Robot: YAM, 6 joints.
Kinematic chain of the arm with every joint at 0, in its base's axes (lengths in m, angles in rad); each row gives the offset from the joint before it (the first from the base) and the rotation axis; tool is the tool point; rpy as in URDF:
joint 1: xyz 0 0 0.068 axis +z
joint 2: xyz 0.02 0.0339 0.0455 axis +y
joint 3: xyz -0.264 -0.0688 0 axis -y
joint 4: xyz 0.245 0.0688 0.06 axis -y
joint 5: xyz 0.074 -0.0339 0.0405 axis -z
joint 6: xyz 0.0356 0 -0.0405 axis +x
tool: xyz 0 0 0 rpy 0 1.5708 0
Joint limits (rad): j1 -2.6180..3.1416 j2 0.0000..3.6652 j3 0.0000..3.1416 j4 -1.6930..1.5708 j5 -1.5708..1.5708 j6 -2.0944..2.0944
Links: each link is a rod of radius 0.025 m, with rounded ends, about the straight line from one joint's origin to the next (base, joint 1, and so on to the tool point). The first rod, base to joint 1, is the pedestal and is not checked.
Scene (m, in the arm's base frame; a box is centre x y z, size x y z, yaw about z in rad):
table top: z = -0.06
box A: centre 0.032 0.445 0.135 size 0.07 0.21 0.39 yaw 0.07
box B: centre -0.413 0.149 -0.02 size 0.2 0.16 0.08 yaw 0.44
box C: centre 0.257 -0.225 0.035 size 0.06 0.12 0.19 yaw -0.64
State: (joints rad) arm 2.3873 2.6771 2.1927 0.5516 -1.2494 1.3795
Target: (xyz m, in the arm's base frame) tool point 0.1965 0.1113 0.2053
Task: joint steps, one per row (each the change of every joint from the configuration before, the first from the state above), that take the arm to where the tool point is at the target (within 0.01 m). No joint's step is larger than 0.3 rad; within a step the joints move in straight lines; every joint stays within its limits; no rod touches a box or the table.
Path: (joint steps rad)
1: -0.1602 -0.2192 0.1642 -0.0308 0.2184 -0.0481
2: -0.1602 -0.2192 0.1643 -0.0307 0.2184 -0.0482
3: -0.1603 -0.2192 0.1642 -0.0308 0.2185 -0.0481
4: -0.1937 -0.0949 -0.2672 -0.0493 -0.1221 0.0180
5: -0.1937 -0.0948 -0.2672 -0.0493 -0.1221 0.0181
6: -0.1937 -0.0948 -0.2672 -0.0493 -0.1221 0.0180
7: -0.1936 -0.0948 -0.2673 -0.0494 -0.1221 0.0181
8: -0.1937 -0.0948 -0.2672 -0.0493 -0.1221 0.0180
9: -0.1937 -0.0948 -0.2672 -0.0493 -0.1220 0.0181
10: -0.1937 -0.0949 -0.2672 -0.0493 -0.1221 0.0180
11: -0.1937 -0.0948 -0.2673 -0.0493 -0.1221 0.0181

